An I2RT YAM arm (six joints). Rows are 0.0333 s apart.
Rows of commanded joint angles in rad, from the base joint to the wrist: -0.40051 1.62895 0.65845 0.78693 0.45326 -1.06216; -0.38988 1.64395 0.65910 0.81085 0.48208 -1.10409; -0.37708 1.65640 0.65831 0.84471 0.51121 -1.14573; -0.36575 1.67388 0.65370 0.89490 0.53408 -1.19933; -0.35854 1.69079 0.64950 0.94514 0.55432 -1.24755; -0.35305 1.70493 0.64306 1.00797 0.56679 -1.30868; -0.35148 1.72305 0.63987 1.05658 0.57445 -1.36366; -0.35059 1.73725 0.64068 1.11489 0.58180 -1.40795; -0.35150 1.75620 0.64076 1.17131 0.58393 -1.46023; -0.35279 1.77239 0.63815 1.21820 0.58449 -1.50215; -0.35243 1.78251 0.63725 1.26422 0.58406 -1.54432; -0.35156 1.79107 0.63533 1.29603 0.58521 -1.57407
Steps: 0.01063 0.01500 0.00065 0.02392 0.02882 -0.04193; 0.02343 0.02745 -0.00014 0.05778 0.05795 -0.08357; 0.03476 0.04493 -0.00475 0.10797 0.08082 -0.13717; 0.04197 0.06184 -0.00895 0.15821 0.10106 -0.18539; 0.04746 0.07598 -0.01539 0.22104 0.11353 -0.24652; 0.04903 0.09410 -0.01858 0.26965 0.12119 -0.30150; 0.04992 0.10830 -0.01777 0.32796 0.12854 -0.34579; 0.04901 0.12725 -0.01769 0.38438 0.13067 -0.39807; 0.04772 0.14344 -0.02030 0.43127 0.13123 -0.43999; 0.04808 0.15356 -0.02120 0.47729 0.13080 -0.48216; 0.04895 0.16212 -0.02312 0.50910 0.13195 -0.51191
